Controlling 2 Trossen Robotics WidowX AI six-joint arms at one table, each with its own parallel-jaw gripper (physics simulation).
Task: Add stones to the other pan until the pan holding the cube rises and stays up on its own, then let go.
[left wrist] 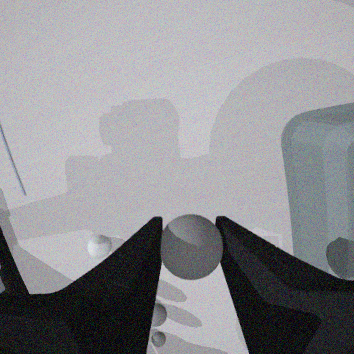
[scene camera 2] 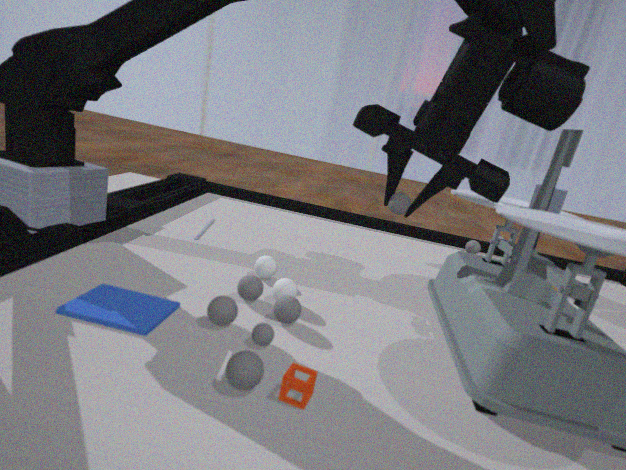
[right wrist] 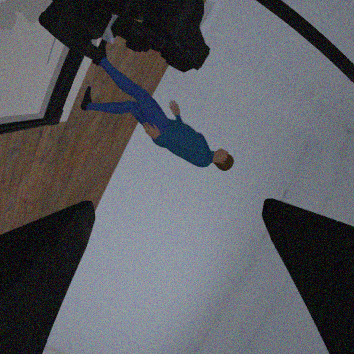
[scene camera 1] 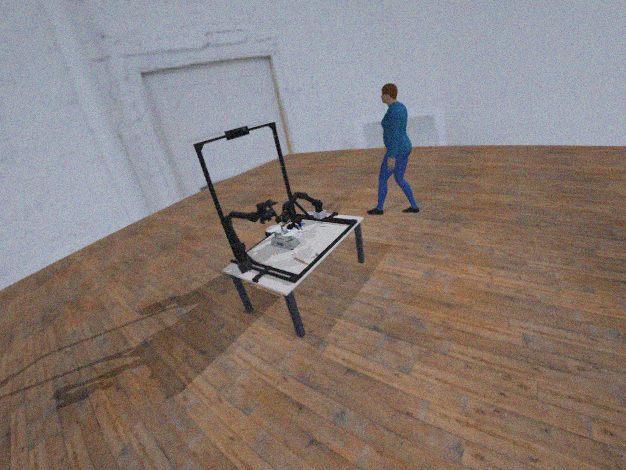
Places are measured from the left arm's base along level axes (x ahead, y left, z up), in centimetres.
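Pixels of known places: left gripper, fingertip midpoint: [left wrist: 188,224] [scene camera 2: 395,210] [scene camera 1: 300,228]; right gripper, fingertip midpoint: [right wrist: 179,208] [scene camera 1: 281,207]; left arm's base at its link origin: [scene camera 2: 40,160] [right wrist: 116,25] [scene camera 1: 319,211]; right arm's base at its link origin: [scene camera 1: 242,260].
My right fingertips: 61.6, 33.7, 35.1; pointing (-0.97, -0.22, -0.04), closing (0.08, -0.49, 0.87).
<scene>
For each thing: its middle in the pictures, then the offset to it from my right fingertips, as dx, dy, dz. Level surfaces: height alone.
- grey round stone at the middle of its body: [left wrist: 190,245] [scene camera 2: 399,203] -22.0, -16.9, -32.1
- balance scale at the middle of its body: [scene camera 2: 537,247] [scene camera 1: 282,233] -6.8, -22.4, -32.2
- small stone at the middle of its body: [scene camera 2: 472,247] -10.9, +17.7, -42.5
- orange open-frame cube at the middle of its body: [scene camera 2: 298,385] -22.2, -44.1, -42.9
- blue flat block at the middle of its body: [scene camera 2: 122,307] -40.5, -42.2, -43.6
- thin stick at the middle of its body: [scene camera 2: 205,228] [left wrist: 9,156] -50.7, -15.0, -43.8
- table at its surface level: dz -43.9
My left gripper [scene camera 2: 397,209] [left wrist: 188,224] is shut on a grey round stone [scene camera 2: 399,202] [left wrist: 192,247], held in the air left of the balance scale [scene camera 2: 546,364] [left wrist: 320,190] in scene camera 2. White pans [scene camera 2: 571,225] show at the right edge there, overlapping; their contents and which one bears the cube cannot be told. Several grey and white stones lie on the table, among them a large grey one [scene camera 2: 244,369], a small grey one [scene camera 2: 262,334] and a white one [scene camera 2: 265,266] [left wrist: 99,246]. Another small stone [scene camera 2: 472,246] shows by the scale's far end. My right gripper [right wrist: 179,208] is open and empty.
An orange open-frame cube [scene camera 2: 286,389] stands beside the large grey stone. A blue flat block [scene camera 2: 118,308] lies at the left and a thin stick [scene camera 2: 204,229] behind it. A black frame arches over the table [scene camera 1: 328,235]. A person [scene camera 1: 395,131] [right wrist: 185,142] stands beyond the table.
</scene>
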